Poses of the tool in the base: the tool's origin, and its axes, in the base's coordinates. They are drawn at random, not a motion.
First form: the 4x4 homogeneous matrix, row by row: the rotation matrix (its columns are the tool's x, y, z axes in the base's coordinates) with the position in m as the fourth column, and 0 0 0 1 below. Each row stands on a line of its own.
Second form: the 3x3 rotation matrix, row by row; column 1 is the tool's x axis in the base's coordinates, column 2 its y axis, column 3 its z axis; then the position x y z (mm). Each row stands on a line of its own. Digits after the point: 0 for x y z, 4 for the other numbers.
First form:
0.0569 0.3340 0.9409 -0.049
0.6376 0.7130 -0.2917 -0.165
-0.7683 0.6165 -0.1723 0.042
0 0 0 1
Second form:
0.0569 0.3340 0.9409
0.6376 0.7130 -0.2917
-0.7683 0.6165 -0.1723
-49 -165 42

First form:
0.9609 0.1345 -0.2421 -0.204
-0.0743 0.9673 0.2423 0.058
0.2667 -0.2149 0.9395 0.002
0 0 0 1
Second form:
0.9609 0.1345 -0.2421
-0.0743 0.9673 0.2423
0.2667 -0.2149 0.9395
-204 58 2

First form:
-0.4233 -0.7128 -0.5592 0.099
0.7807 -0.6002 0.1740 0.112
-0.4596 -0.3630 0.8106 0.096
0 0 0 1
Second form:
-0.4233 -0.7128 -0.5592
0.7807 -0.6002 0.1740
-0.4596 -0.3630 0.8106
99 112 96

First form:
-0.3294 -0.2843 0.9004 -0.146
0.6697 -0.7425 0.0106 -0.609
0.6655 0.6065 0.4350 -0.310
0 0 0 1
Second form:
-0.3294 -0.2843 0.9004
0.6697 -0.7425 0.0106
0.6655 0.6065 0.4350
-146 -609 -310

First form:
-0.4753 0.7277 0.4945 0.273
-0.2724 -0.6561 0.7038 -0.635
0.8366 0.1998 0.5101 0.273
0 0 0 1
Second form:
-0.4753 0.7277 0.4945
-0.2724 -0.6561 0.7038
0.8366 0.1998 0.5101
273 -635 273

